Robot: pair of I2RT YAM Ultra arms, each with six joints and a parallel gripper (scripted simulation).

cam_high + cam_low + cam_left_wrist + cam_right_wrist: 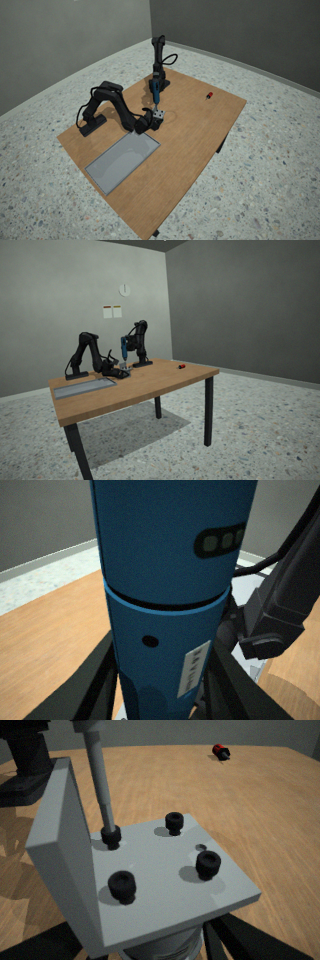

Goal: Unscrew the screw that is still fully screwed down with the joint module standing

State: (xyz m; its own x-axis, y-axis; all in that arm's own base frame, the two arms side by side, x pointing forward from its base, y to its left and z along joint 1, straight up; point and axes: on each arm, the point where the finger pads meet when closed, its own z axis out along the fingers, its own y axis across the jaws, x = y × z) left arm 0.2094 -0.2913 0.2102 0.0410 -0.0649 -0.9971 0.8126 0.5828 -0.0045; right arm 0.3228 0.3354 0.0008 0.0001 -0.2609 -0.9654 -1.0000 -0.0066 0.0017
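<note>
Now: right hand 10 mm below the joint module. Also, from my right hand: grey L-shaped bracket: 50 mm above; then flat grey tray: 70 mm ahead, 350 mm to the right, 20 mm below; then screw: 20 mm behind, 10 mm to the left, 50 mm above.
</note>
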